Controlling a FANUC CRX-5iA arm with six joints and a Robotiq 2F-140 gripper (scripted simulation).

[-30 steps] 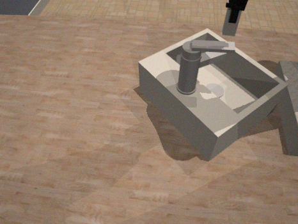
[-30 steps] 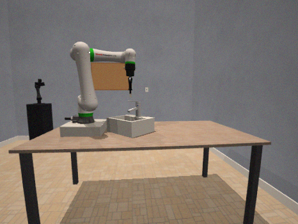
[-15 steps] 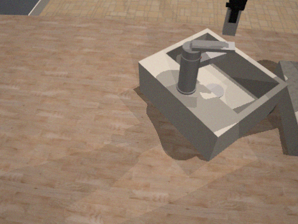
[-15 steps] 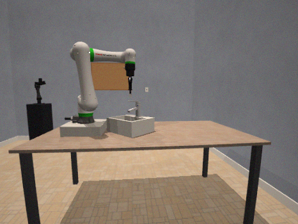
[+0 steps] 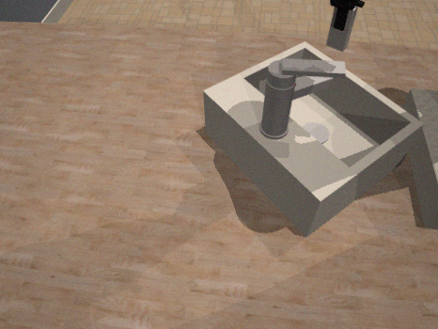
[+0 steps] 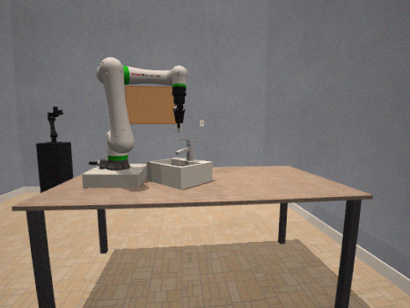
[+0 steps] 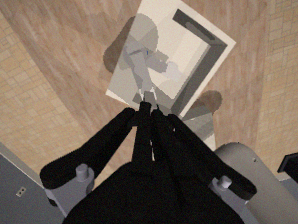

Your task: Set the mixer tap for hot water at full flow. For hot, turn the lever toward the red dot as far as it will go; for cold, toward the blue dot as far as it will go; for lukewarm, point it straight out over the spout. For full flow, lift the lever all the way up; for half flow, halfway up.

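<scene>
Right now the flat lever is 80 mm below my hand and 30 mm ahead of it. Also, from my hand: sink basin (310 mm below, 80 mm to the right); then grey mixer tap (120 mm below, 50 mm ahead, 10 mm to the right).
</scene>
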